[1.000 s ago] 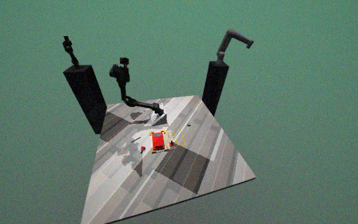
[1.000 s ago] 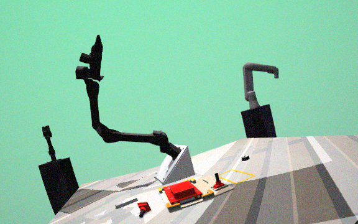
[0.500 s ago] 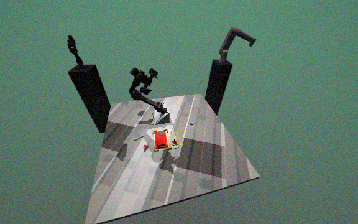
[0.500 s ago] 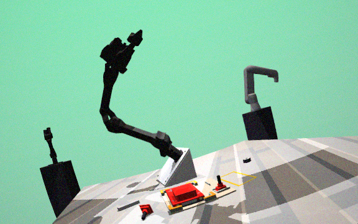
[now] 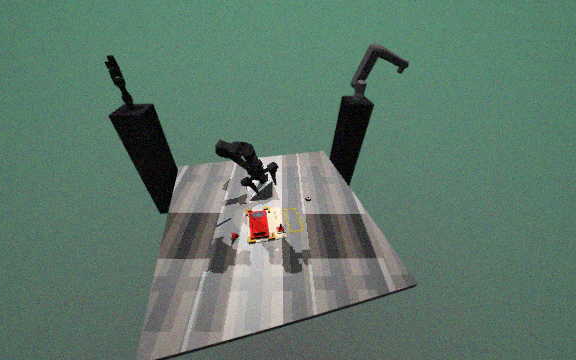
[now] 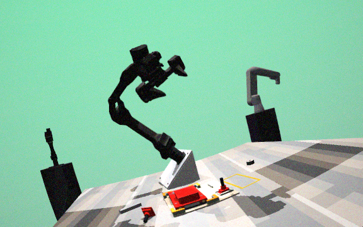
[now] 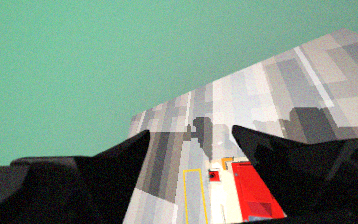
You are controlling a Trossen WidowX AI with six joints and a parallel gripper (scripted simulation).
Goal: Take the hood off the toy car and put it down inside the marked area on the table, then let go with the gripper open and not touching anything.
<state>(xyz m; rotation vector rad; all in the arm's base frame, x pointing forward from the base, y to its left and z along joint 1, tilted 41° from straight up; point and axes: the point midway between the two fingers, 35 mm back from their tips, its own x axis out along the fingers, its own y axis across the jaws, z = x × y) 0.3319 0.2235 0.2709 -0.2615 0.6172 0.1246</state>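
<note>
My gripper tip is now 60 mm past the red hood, 60 mm to the left of it and 350 mm above it. From my gripper tip the other things lie so: black post 60 mm behind, 70 mm to the left, 360 mm below.
</note>
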